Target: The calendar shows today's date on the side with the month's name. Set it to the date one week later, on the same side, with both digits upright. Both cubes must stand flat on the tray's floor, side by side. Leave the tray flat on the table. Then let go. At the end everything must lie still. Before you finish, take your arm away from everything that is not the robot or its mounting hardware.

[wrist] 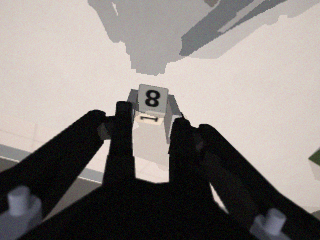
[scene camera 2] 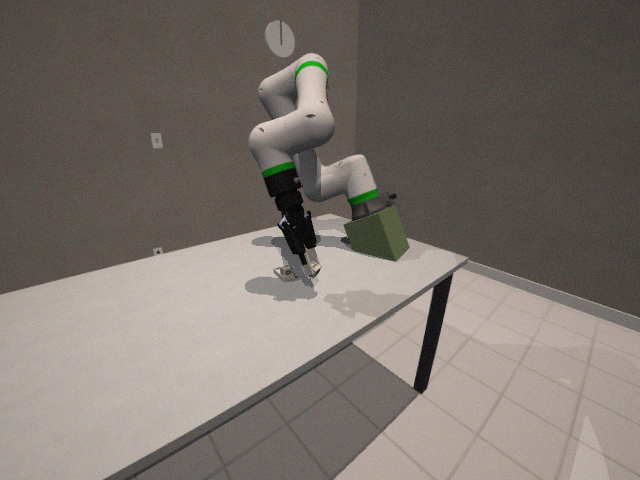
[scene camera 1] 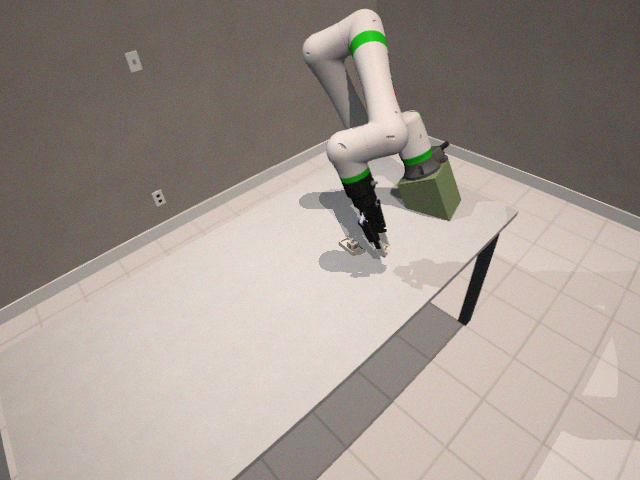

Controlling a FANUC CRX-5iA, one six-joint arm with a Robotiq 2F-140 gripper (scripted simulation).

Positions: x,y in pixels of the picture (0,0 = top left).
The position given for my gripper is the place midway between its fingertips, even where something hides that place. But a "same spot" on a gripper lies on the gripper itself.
Labels:
my gripper: wrist 150,103; scene camera 2; scene camera 1
same spot on my gripper: (scene camera 1: 366,226) = (scene camera 2: 287,229)

